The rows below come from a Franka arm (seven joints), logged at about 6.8 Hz.
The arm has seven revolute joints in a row. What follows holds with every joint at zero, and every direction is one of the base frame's.
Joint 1 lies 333 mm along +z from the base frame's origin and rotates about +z.
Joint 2 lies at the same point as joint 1 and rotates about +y.
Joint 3 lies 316 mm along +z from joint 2 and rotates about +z.
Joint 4 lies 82.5 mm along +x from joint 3 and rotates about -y.
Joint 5 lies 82.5 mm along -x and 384 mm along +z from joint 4 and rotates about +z.
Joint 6 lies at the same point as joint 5 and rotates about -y.
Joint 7 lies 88 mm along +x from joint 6 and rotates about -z.
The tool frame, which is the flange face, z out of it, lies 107 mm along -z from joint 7; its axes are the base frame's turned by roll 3.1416, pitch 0 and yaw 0 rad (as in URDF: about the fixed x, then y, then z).
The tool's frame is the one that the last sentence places.
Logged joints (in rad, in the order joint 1, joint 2, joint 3, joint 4, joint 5, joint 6, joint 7), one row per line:
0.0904 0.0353 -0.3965 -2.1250 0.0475 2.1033 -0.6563
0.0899 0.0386 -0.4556 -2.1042 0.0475 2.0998 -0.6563
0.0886 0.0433 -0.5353 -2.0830 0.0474 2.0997 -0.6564
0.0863 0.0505 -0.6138 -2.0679 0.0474 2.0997 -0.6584
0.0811 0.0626 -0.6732 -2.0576 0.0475 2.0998 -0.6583
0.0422 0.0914 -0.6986 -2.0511 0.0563 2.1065 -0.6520
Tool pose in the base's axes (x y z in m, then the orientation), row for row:
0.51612 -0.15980 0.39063 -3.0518 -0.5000 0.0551
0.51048 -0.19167 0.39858 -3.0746 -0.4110 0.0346
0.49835 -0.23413 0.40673 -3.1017 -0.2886 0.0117
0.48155 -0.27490 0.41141 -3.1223 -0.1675 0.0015
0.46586 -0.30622 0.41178 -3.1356 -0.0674 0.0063
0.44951 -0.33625 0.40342 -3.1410 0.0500 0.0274
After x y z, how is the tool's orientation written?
As a rotation vector, in radians.
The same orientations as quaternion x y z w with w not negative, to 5 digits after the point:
-0.98639 -0.16161 0.01781 0.02430
-0.99093 -0.13246 0.01115 0.01972
-0.99560 -0.09264 0.00376 0.01324
-0.99854 -0.05357 0.00048 0.00740
-0.99976 -0.02149 0.00201 0.00263
-0.99984 0.01592 0.00872 0.00004

